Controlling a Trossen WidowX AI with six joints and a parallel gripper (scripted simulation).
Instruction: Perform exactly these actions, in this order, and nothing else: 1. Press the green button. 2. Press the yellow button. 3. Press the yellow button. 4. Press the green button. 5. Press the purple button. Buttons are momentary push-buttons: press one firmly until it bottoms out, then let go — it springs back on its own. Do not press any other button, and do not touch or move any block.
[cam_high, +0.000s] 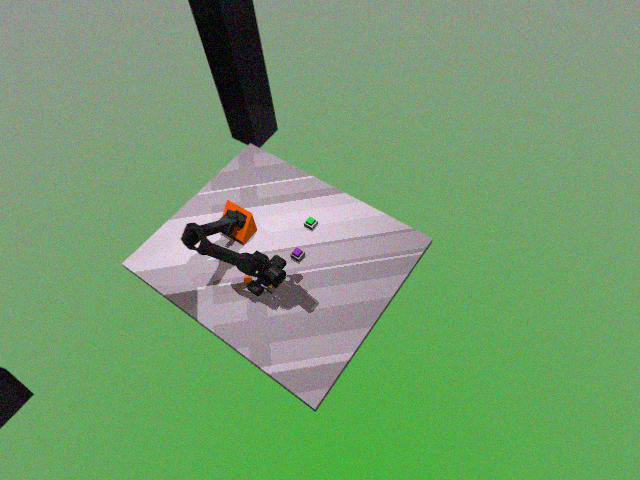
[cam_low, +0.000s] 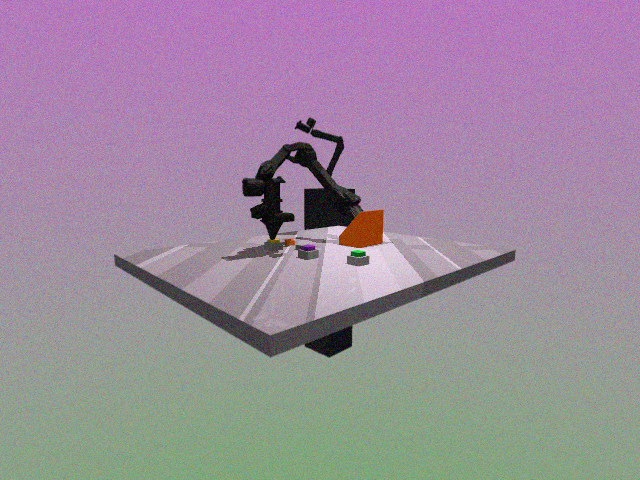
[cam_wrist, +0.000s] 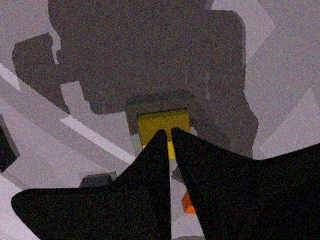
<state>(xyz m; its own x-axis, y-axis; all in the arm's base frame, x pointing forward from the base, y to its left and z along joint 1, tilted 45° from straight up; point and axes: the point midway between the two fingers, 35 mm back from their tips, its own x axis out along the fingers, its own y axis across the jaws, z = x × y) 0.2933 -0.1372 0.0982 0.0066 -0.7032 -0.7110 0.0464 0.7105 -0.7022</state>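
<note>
My gripper tip is now 10 mm above the yellow button. From my gripper tip the other things lie so: purple button 190 mm to the left; then small orange block 110 mm behind, 30 mm to the right, 30 mm below; then green button 40 mm behind, 360 mm to the left.
</note>
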